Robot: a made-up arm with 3 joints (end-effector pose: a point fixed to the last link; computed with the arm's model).
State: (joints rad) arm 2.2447 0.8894 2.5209
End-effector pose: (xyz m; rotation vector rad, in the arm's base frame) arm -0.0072 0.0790 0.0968 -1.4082 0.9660 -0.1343
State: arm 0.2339 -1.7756 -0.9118
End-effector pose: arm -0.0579 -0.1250 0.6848 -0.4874 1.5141 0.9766
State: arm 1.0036 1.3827 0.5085
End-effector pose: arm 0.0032 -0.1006 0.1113 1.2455 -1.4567 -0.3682
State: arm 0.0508 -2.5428 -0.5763
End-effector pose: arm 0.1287 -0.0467 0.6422 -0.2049 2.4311 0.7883
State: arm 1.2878 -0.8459 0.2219
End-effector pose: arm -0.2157 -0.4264 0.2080 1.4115 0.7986 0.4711
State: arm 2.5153 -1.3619 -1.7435
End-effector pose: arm -0.2115 -0.2939 -0.2092 0.6465 -0.7376 1.1801
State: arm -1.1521 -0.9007 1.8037
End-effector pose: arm -0.2850 0.2804 0.4496 0.6063 0.0850 -0.9120
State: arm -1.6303 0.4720 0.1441
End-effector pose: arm -0.1971 0.1383 0.2410 -1.4563 -0.3269 0.4013
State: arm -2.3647 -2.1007 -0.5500
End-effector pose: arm 0.0365 0.3809 -0.1812 -1.4989 1.6209 -2.0737
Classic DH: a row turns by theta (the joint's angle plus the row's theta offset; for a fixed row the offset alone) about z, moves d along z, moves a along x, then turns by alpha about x. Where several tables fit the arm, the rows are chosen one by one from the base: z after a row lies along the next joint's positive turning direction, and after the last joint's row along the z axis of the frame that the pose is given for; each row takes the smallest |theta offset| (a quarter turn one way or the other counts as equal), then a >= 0, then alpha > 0; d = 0 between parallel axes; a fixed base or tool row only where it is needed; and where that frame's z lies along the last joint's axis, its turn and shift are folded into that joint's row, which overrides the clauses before.
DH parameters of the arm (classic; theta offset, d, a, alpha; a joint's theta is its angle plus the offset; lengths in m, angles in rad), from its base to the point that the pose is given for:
base (fixed): 1.5708 0.1713 0 1.5708
joint 1: 1.5708 -0.0209 0.2886 -1.5708
joint 2: 0 0.0636 -0.1358 1.5708
joint 3: 1.5708 -0.2273 0.0028 1.5708
tool (fixed): 1.5708 0.0794 0 0

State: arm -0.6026 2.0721 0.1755
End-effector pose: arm 0.1393 0.0003 0.3133 -0.2614 -1.9269 0.7899
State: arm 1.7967 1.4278 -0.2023
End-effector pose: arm 0.0036 -0.0427 0.1098 1.2919 -0.8459 -1.3160
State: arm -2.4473 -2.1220 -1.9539
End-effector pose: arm -0.0406 0.3546 -0.2720 1.0535 -2.2610 0.5694
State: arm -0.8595 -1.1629 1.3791
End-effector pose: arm -0.2244 0.2468 0.5716 0.4592 0.5126 -1.0571
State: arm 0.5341 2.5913 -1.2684
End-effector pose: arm 0.2301 -0.1241 0.4035 -0.2651 -1.6232 -2.0508
